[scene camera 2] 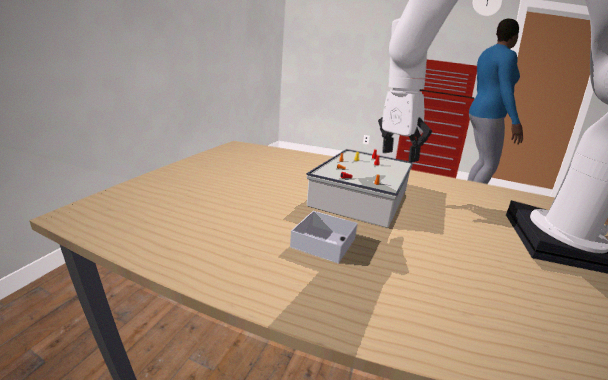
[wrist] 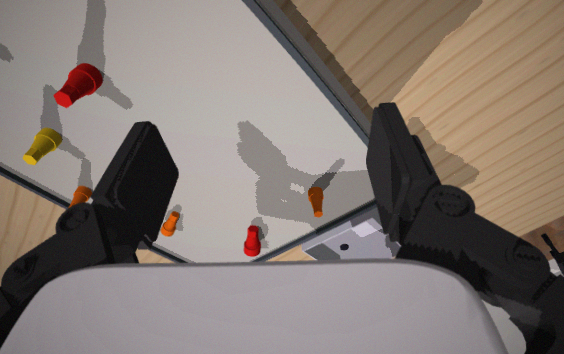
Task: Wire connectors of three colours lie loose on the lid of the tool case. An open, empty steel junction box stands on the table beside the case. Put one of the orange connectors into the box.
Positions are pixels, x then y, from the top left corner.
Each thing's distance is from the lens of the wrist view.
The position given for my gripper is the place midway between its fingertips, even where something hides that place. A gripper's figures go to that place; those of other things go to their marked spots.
my gripper (wrist: pixel 265 140): 12 cm
yellow connector (wrist: pixel 47 140): 22 cm
steel junction box (wrist: pixel 362 237): 43 cm
The marked spots on the steel junction box and the yellow connector are 38 cm apart.
